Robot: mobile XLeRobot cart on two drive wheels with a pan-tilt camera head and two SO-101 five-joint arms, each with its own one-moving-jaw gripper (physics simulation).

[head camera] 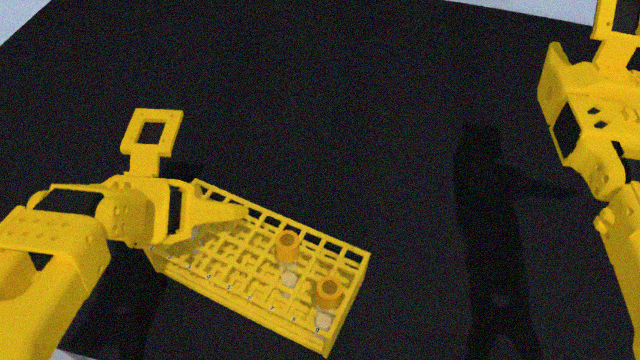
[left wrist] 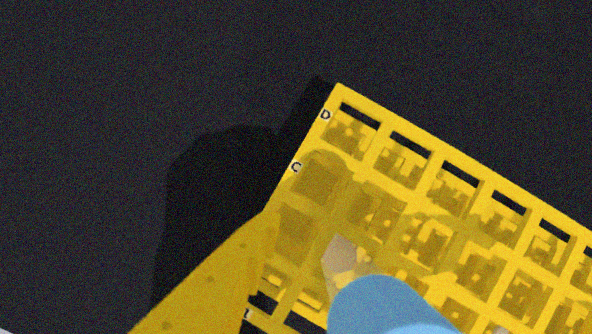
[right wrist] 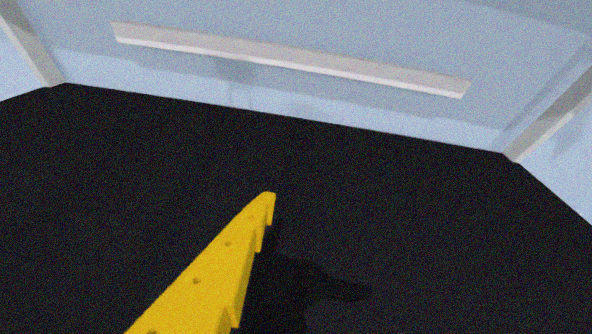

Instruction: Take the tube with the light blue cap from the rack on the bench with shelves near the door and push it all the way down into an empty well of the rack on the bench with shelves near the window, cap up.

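Places are measured from the left arm's base along level axes (x back, y right, z up), in millimetres.
Where they show: left hand, tool point: (head camera: 165,203) (left wrist: 278,229); right hand, tool point: (head camera: 556,47) (right wrist: 274,204).
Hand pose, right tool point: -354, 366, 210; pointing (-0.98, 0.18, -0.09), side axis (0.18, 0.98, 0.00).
Observation:
Each offset is from my right tool point to the top centre of the thing, as dx, dy, dz. "spot": to the spot under its first point. Level surfaces: height alone.
The tube with the light blue cap @(spot: +60, -323, -110) (left wrist: 382,305) stands in the yellow rack @(+92, -257, -165) (head camera: 240,310) (left wrist: 407,127), near its lettered end, in the left wrist view. In the head view my left gripper hides its cap. My left gripper (head camera: 227,215) (left wrist: 270,227) is open, low over that end of the rack; one jaw shows at the left of the cap in the left wrist view, and the other is out of the picture. Nothing is held. My right gripper (right wrist: 269,200) is open and empty over the black bench top, with one notched jaw in view. The other bench's rack does not show.
Two tubes with orange caps, one @(+120, -224, -103) (head camera: 288,246) near the rack's middle and one @(+160, -195, -103) (head camera: 329,293) near its right end, stand in the same rack. A pale horizontal bar (right wrist: 295,57) and slanted posts lie beyond the black bench top @(dz -222) (head camera: 320,100) (right wrist: 150,165).

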